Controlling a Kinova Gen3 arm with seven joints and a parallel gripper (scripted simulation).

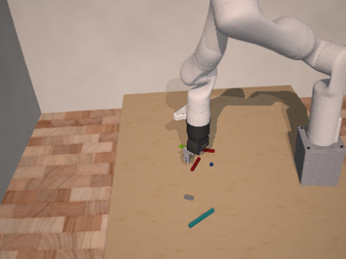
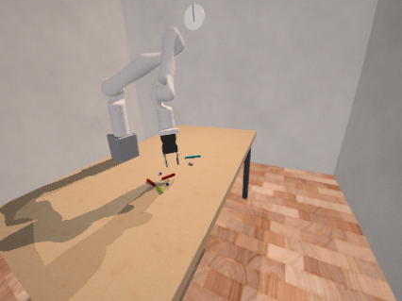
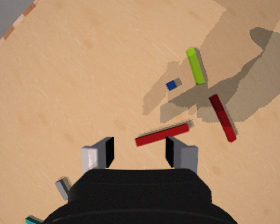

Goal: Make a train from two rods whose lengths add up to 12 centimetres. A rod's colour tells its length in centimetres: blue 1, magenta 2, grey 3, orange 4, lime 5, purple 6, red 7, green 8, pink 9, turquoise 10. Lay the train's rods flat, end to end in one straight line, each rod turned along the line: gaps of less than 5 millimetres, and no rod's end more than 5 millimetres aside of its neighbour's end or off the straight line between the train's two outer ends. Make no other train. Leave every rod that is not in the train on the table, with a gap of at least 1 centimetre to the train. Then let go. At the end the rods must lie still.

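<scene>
The lime rod is 30 mm ahead of my hand, 120 mm to the right of it and 70 mm below it. Also, from my hand: turquoise rod: 40 mm behind, 220 mm to the left, 70 mm below; grey rod: 140 mm to the left, 70 mm below; blue rod: 30 mm ahead, 80 mm to the right, 70 mm below.
</scene>
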